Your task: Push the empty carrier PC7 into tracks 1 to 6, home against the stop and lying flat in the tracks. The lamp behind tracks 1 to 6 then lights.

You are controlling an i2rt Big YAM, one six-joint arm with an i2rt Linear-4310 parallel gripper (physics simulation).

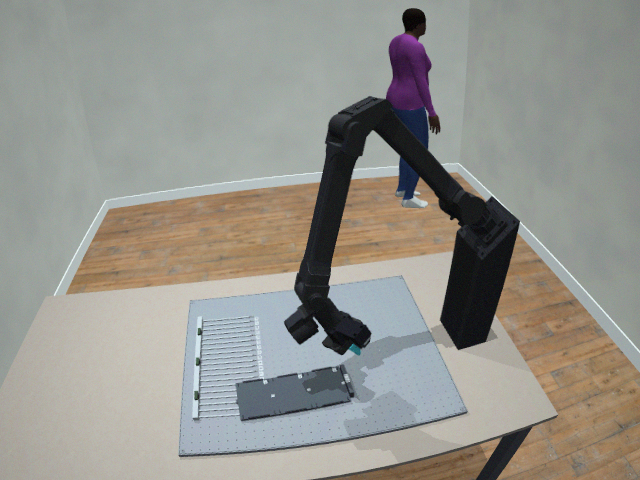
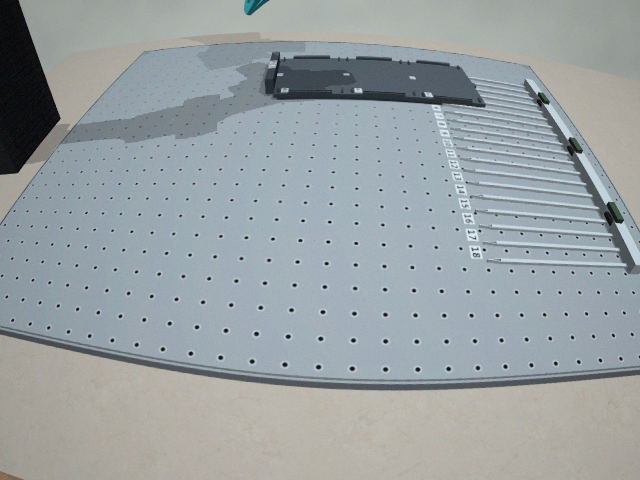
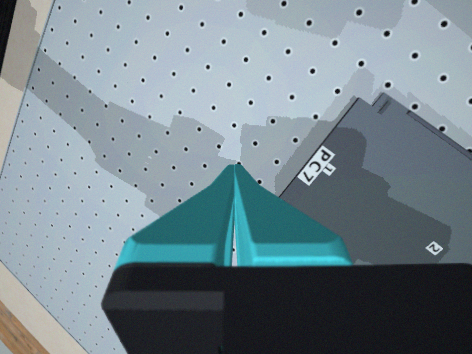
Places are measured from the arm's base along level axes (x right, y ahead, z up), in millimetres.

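Pixels of known places: gripper, fingertip midpoint: (image 1: 358,354) (image 2: 247,13) (image 3: 234,176); arm's base, link origin: (image 1: 487,225).
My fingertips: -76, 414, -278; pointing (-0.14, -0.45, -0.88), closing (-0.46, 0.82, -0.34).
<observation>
Ahead of a thing's pixels: the offset from my fingertips to its middle, as dx, dy, dz. "spot": to the spot under its first point. Level surfaces: height alone.
The carrier PC7 @[+7, +190, -106] (image 1: 294,396) (image 2: 382,80) (image 3: 420,172) is a long dark grey tray. Its leading end is over the open ends of tracks 1 to 6 @[spot: -17, +409, -118] (image 1: 219,415), with bare track between it and the white stop rail (image 1: 195,379) (image 2: 589,173). It looks about level; exact seating in the tracks cannot be told. Its raised end wall (image 1: 347,381) (image 2: 270,77) faces the arm's side. The dark green lamp @[+59, +465, -102] (image 1: 196,395) (image 2: 543,98) behind these tracks looks unlit. My gripper (image 1: 356,352) (image 2: 249,12) (image 3: 234,176) is shut and empty, above the board near the raised end, apart from the carrier.
More numbered tracks @[spot: +270, +335, -118] (image 2: 532,189) run beside the carrier, up to 18. Two more dark green lamps (image 1: 199,331) (image 1: 198,361) sit on the stop rail. The perforated board @[dz -121] (image 1: 413,382) (image 2: 310,320) lies on the table @[dz -134] (image 1: 103,361). The arm's black pedestal (image 1: 478,294) stands at the right. A person (image 1: 410,72) stands behind.
</observation>
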